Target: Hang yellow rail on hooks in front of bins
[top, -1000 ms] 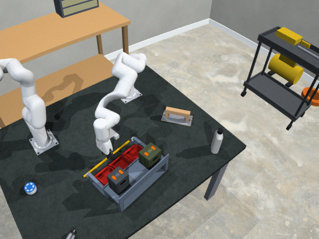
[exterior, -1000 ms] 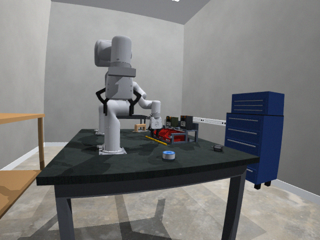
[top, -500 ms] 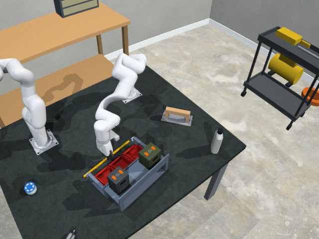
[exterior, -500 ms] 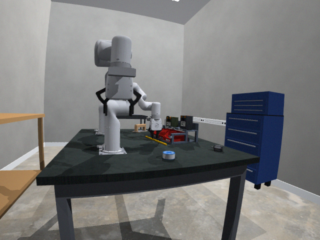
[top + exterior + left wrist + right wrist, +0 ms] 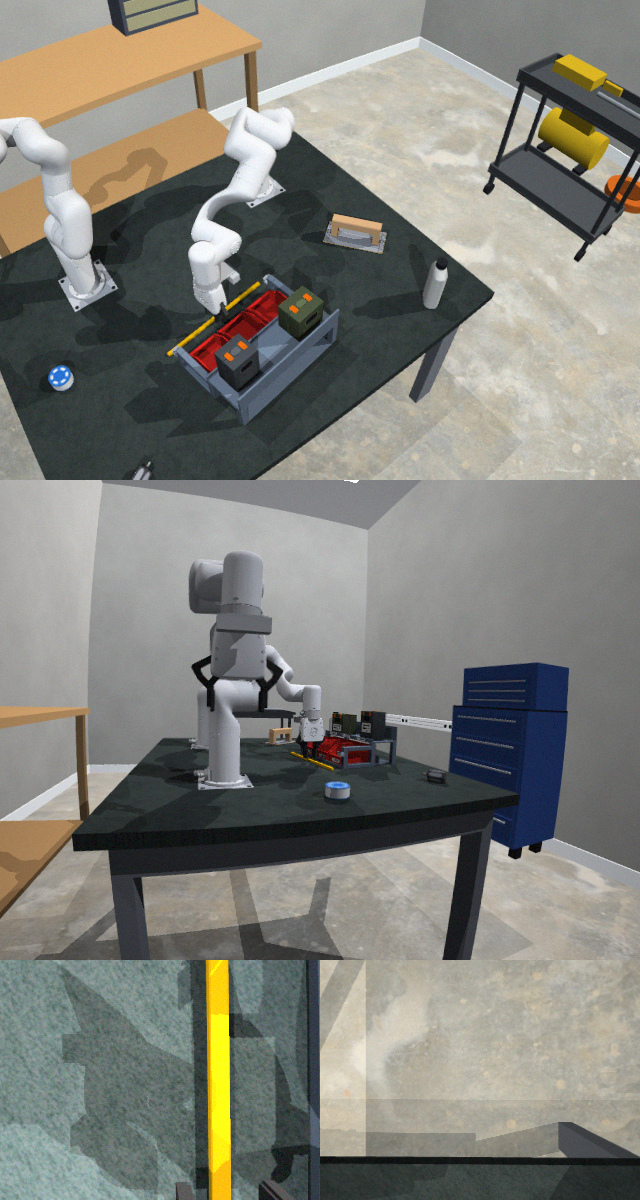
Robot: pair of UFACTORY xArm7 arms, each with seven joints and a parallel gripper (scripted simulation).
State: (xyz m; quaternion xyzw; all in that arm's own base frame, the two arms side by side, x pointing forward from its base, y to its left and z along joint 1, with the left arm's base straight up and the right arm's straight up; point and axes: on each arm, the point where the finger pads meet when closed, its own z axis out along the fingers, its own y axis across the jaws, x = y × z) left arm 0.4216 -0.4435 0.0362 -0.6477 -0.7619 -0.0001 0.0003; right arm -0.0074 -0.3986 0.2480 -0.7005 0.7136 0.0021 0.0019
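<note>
Now: the yellow rail 30 mm below my left hand. From my left hand the other things lie so: grey-blue shelf (180 mm ahead, 20 mm to the left, 30 mm above); then blue-and-white roll (110 mm behind, 480 mm to the right, 20 mm below).
</note>
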